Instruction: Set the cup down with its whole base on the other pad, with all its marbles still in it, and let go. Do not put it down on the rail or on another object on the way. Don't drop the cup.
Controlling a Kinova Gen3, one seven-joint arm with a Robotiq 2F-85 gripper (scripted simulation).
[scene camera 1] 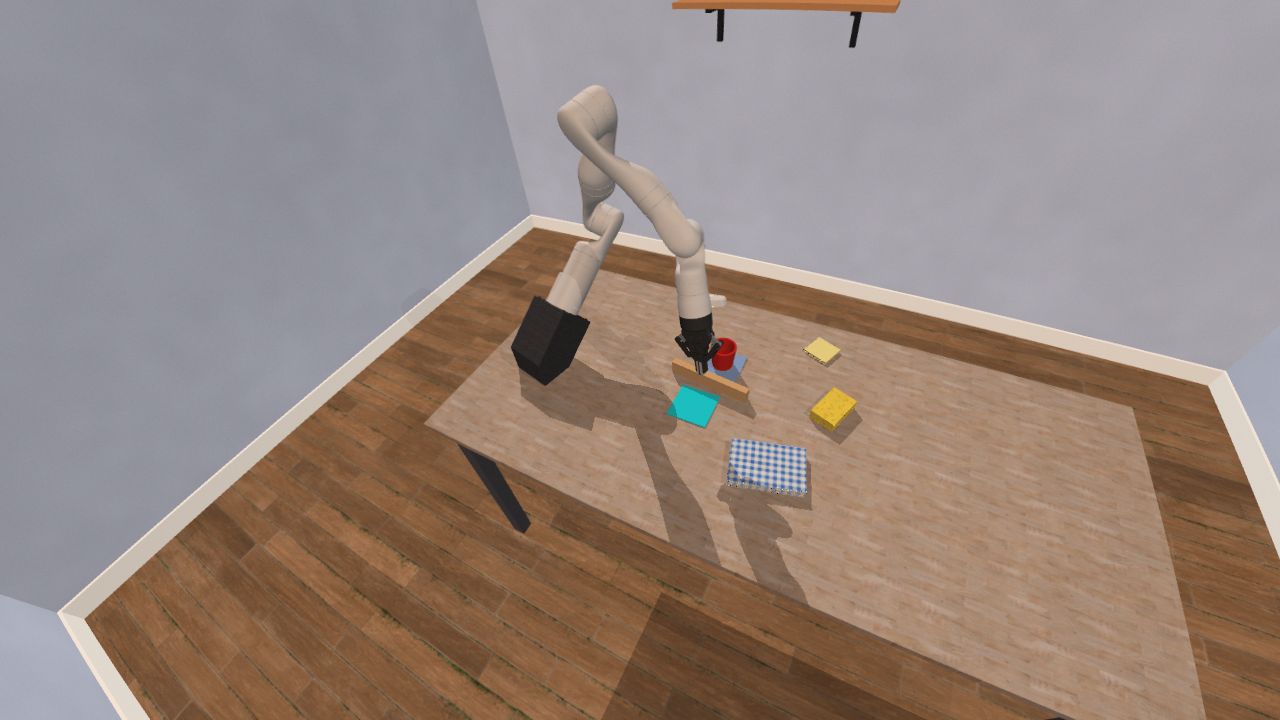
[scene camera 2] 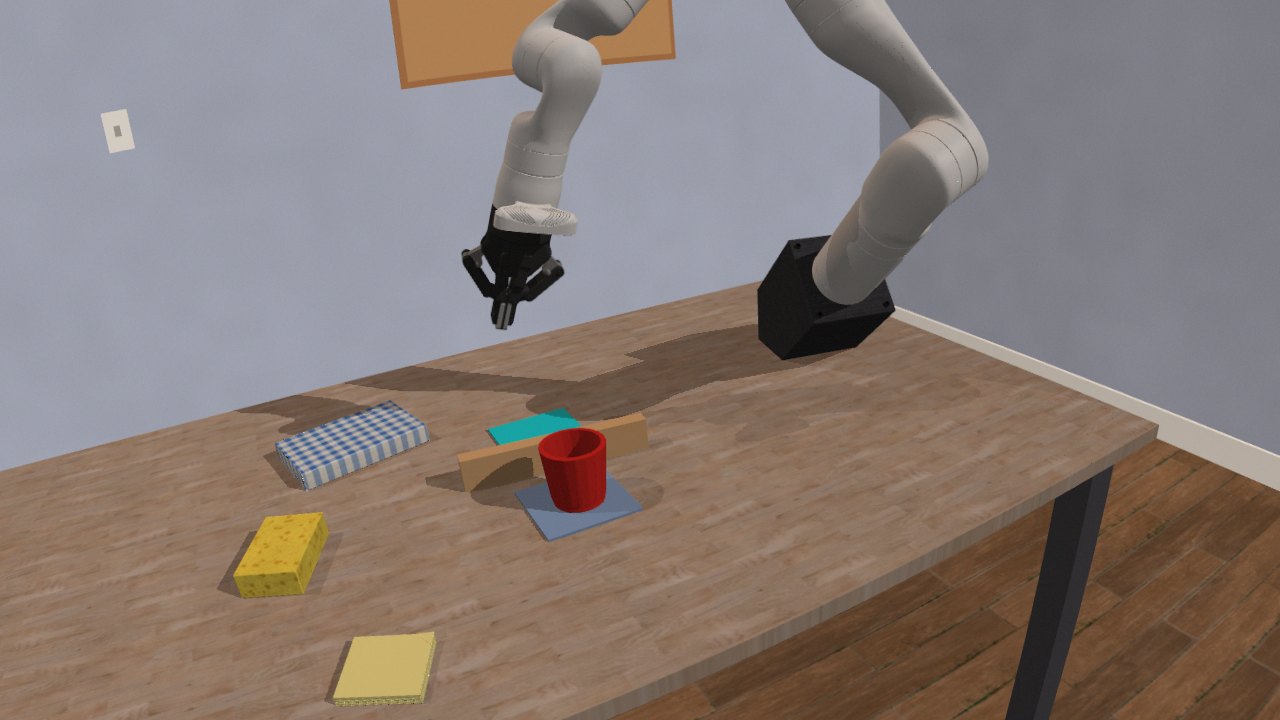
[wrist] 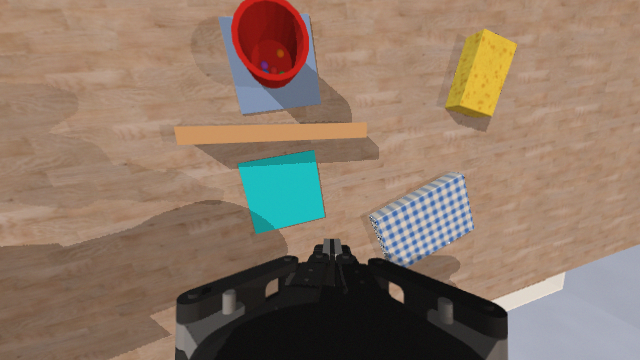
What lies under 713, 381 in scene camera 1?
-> A wooden rail.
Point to a teal pad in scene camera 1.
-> At 692, 405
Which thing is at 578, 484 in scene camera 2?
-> A red cup.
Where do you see a wooden rail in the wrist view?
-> At 185, 135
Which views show my gripper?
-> Scene camera 1, scene camera 2 and the wrist view: all of them.
